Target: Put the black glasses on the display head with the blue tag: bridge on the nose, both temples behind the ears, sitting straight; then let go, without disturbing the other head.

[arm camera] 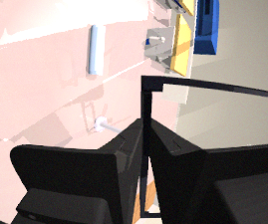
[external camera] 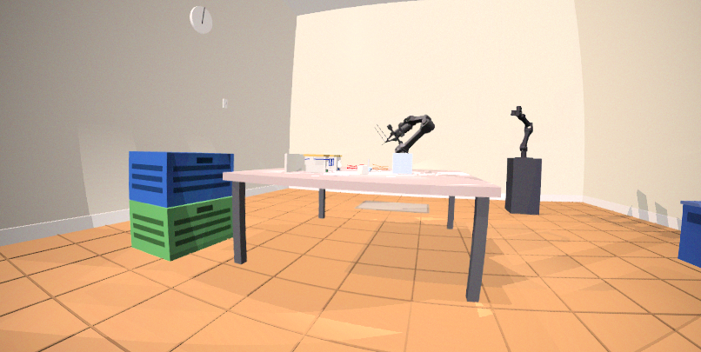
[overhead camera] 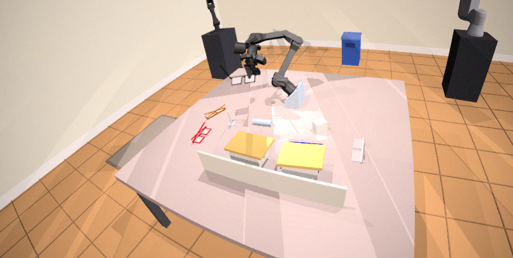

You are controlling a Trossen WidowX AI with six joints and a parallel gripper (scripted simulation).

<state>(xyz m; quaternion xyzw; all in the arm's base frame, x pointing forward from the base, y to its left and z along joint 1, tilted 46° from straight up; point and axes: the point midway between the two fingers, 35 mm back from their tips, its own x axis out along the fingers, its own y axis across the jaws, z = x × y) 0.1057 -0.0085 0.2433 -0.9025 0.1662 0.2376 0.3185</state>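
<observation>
The pale blue cylinder lies 20 cm below my gripper tip, 10 cm to the left of it and 9 cm ahead of it. Round my gripper tip: round stand 19 cm below, 15 cm ahead, 7 cm to the right; white cube 39 cm to the left, 18 cm below, 4 cm ahead; low white wall 45 cm ahead, 32 cm to the left, 16 cm below.
</observation>
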